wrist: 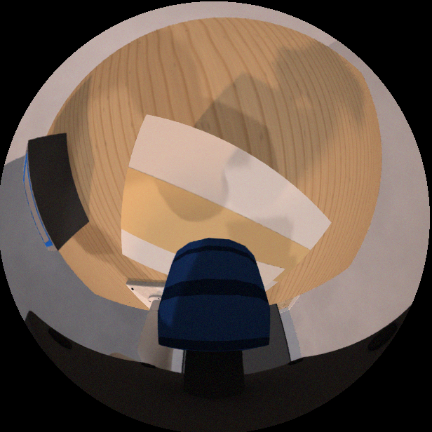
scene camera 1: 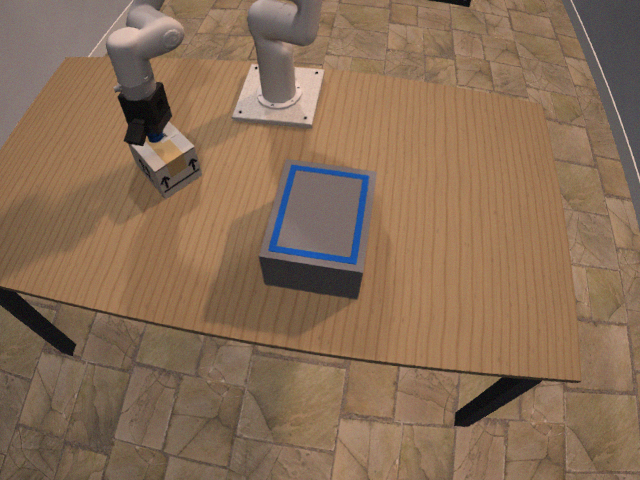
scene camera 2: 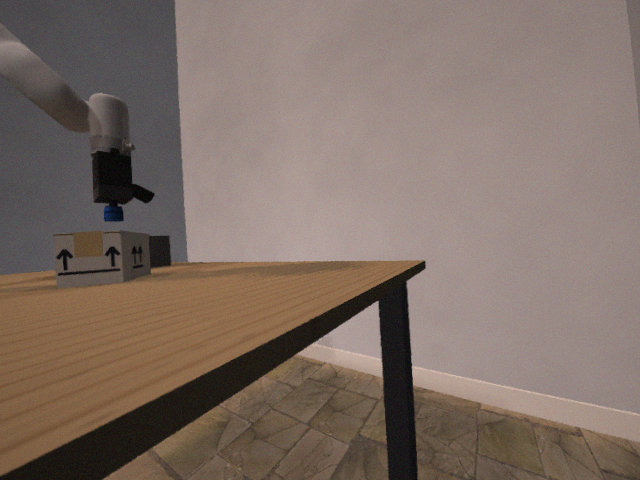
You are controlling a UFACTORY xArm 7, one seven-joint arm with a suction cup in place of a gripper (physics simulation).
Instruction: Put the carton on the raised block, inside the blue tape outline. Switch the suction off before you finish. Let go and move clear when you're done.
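Seen in the pictures: hand at its tool point: (scene camera 1: 155,137) (scene camera 2: 114,220); arm's base at its link origin: (scene camera 1: 279,93).
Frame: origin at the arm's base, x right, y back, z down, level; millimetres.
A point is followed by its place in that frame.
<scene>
The white carton (scene camera 1: 166,164) {z -81, x 144, y -382 mm} (scene camera 2: 88,263) {z -18, x 262, y -278 mm} (wrist: 195,187) with tan tape and black arrows stands upright on the table, left in both scene views. My gripper, a blue suction cup (scene camera 1: 156,137) (scene camera 2: 113,213) (wrist: 214,295), is above the carton's top. In scene camera 2 a small gap shows between cup and carton, so it is open and holds nothing. The cup hides part of the carton's top in the wrist view. The grey raised block (scene camera 1: 312,276) {z -47, x -253, y -548 mm} (scene camera 2: 159,250) {z -37, x -145, y -519 mm} (wrist: 56,192) stands apart from the carton, with the blue tape outline (scene camera 1: 330,172) {z -95, x -228, y -321 mm} (wrist: 48,244) on its top.
The wooden table (scene camera 1: 454,232) {z 26, x -531, y -312 mm} (scene camera 2: 155,310) {z 26, x 642, y -293 mm} (wrist: 170,65) bears the carton and block. The robot's white base plate (scene camera 1: 247,111) {z 7, x 64, y -85 mm} is fixed near the table's back edge, right of the carton in scene camera 1. A pale wall (scene camera 2: 403,155) rises beyond the table in scene camera 2.
</scene>
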